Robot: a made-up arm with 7 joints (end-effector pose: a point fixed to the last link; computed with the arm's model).
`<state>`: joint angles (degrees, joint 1 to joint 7).
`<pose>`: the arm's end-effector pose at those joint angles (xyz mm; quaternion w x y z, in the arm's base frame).
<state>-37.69 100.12 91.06 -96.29 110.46 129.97 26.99</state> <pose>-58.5 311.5 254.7 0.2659 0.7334 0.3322 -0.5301</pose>
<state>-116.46 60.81 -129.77 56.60 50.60 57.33 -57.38</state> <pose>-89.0 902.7 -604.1 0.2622 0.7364 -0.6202 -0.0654</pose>
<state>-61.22 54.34 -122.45 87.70 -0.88 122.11 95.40</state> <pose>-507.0 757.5 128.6 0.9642 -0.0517 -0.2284 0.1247</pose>
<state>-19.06 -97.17 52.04 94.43 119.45 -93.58 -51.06</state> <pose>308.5 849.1 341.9 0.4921 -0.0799 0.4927 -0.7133</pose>
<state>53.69 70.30 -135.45 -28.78 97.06 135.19 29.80</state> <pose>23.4 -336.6 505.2 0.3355 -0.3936 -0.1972 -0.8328</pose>
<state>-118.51 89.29 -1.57 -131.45 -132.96 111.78 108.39</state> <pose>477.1 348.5 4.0 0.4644 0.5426 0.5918 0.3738</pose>
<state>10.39 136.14 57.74 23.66 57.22 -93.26 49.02</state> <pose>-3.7 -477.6 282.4 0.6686 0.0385 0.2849 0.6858</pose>
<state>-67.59 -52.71 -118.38 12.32 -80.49 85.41 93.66</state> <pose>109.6 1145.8 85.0 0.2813 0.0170 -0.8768 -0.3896</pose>
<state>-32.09 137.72 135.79 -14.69 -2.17 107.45 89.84</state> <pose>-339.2 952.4 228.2 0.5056 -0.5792 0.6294 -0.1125</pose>
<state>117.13 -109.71 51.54 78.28 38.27 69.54 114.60</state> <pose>121.3 243.4 84.4 0.3300 0.4070 -0.7381 -0.4251</pose>
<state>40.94 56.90 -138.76 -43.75 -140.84 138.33 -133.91</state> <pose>-161.7 -710.9 610.9 0.2045 -0.9344 0.1088 -0.2706</pose>
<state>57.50 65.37 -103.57 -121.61 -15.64 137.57 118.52</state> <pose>451.7 -146.4 607.8 0.4326 -0.1284 -0.5129 -0.7302</pose>
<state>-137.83 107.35 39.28 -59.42 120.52 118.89 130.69</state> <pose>-119.1 203.8 -150.6 0.5430 0.4217 -0.7038 -0.1788</pose>
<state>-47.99 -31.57 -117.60 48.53 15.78 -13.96 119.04</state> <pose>160.3 752.5 1067.7 0.0234 0.5152 -0.2285 -0.8257</pose>
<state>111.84 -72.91 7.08 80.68 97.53 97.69 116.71</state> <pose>-197.3 -293.3 202.0 0.2749 0.7246 -0.5802 -0.2506</pose>
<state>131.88 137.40 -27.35 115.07 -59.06 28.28 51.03</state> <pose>-96.6 -320.7 -1052.4 0.3326 -0.4445 -0.7052 -0.4410</pose>
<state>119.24 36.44 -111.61 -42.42 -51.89 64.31 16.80</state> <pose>-60.5 -814.5 -819.0 0.4475 0.7823 0.0770 0.4264</pose>
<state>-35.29 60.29 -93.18 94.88 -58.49 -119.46 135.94</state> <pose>-566.4 280.4 727.7 0.6520 -0.3237 -0.2093 0.6529</pose>
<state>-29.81 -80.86 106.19 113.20 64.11 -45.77 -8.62</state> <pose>-305.9 -190.3 -199.6 0.7394 -0.4909 -0.4439 -0.1235</pose>
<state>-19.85 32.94 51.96 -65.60 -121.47 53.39 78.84</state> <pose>146.9 -236.5 -247.7 0.1293 0.8181 -0.2414 0.5057</pose>
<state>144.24 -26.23 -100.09 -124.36 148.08 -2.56 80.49</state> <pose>-211.2 -384.6 -1187.6 0.6513 -0.0795 -0.7000 0.2820</pose>
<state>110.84 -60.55 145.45 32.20 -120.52 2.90 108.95</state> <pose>765.8 -79.6 -635.4 0.3226 -0.4358 0.3657 -0.7565</pose>
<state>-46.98 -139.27 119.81 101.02 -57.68 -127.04 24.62</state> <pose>-302.0 -24.3 832.8 0.7829 -0.3356 0.4807 -0.2080</pose>
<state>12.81 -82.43 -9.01 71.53 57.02 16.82 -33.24</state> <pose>-99.6 628.9 670.0 0.7229 -0.0814 0.1419 -0.6713</pose>
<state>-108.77 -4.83 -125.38 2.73 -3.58 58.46 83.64</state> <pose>-131.8 1229.3 -187.6 0.8147 -0.1597 -0.1490 -0.5372</pose>
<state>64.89 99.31 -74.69 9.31 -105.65 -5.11 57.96</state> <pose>-50.6 -1240.7 -53.7 0.1402 0.6452 0.7495 0.0483</pose>
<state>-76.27 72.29 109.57 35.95 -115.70 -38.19 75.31</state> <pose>-58.1 213.8 -955.4 0.3862 -0.3049 -0.8535 -0.1713</pose>
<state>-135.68 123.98 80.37 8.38 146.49 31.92 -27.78</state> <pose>-269.1 -184.8 324.3 0.0743 0.4472 0.5279 -0.7182</pose>
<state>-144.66 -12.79 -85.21 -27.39 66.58 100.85 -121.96</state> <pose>-129.0 635.6 -278.4 0.4961 0.5672 -0.0333 -0.6566</pose>
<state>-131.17 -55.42 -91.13 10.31 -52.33 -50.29 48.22</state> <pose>-549.7 859.8 -629.0 0.6580 0.4944 -0.2892 -0.4889</pose>
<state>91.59 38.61 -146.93 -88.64 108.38 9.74 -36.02</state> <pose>514.4 -1008.3 437.4 0.2616 0.2997 0.8908 -0.2196</pose>
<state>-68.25 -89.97 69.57 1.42 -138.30 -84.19 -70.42</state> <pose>-214.0 -605.9 620.0 0.4834 -0.7667 -0.1273 0.4029</pose>
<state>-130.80 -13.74 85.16 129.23 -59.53 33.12 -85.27</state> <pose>-398.7 -526.3 -155.2 0.8492 -0.2906 0.1310 0.4210</pose>
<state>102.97 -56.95 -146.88 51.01 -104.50 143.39 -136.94</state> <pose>352.5 -681.5 282.2 0.2815 0.6478 -0.3193 -0.6318</pose>
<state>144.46 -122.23 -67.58 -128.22 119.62 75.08 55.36</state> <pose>-33.9 -586.3 -581.2 0.0228 0.4297 -0.4301 0.7936</pose>
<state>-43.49 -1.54 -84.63 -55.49 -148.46 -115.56 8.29</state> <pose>-539.8 -82.2 1040.9 0.1015 0.7105 0.6865 -0.1165</pose>
